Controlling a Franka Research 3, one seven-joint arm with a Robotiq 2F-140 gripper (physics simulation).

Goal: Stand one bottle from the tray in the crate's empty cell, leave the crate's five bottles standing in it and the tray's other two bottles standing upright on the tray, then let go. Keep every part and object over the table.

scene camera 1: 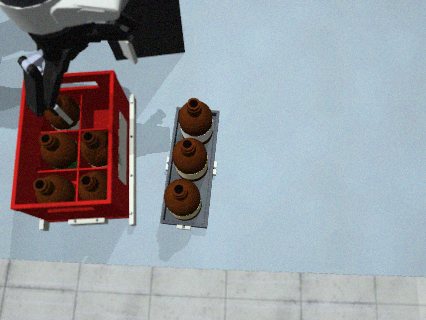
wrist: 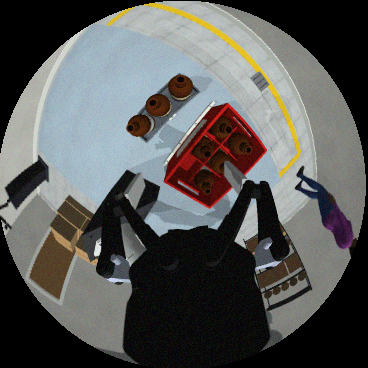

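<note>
The red crate (scene camera 1: 21, 165) (wrist: 252, 151) holds five upright brown bottles; its empty cell (scene camera 1: 100, 118) (wrist: 186, 163) is the back right one in the scene view. Three brown bottles (scene camera 1: 195, 117) (scene camera 1: 190, 156) (scene camera 1: 182, 198) (wrist: 180, 87) (wrist: 158, 105) (wrist: 139, 125) stand upright in a row on the grey tray (scene camera 1: 203, 218) (wrist: 175, 108). My gripper (scene camera 1: 95, 83) (wrist: 183, 172) is wide open and empty, above the back part of the crate. One fingertip overlaps the back left bottle (scene camera 1: 69, 106) in the scene view; its height over that bottle is unclear.
A black block (scene camera 1: 157, 30) (wrist: 151, 197) stands behind the crate. A white strip (scene camera 1: 132, 160) runs along the crate's right side, with more white pieces at its front. Small white blocks sit around the tray. The table's front edge borders a tiled floor (scene camera 1: 190, 295).
</note>
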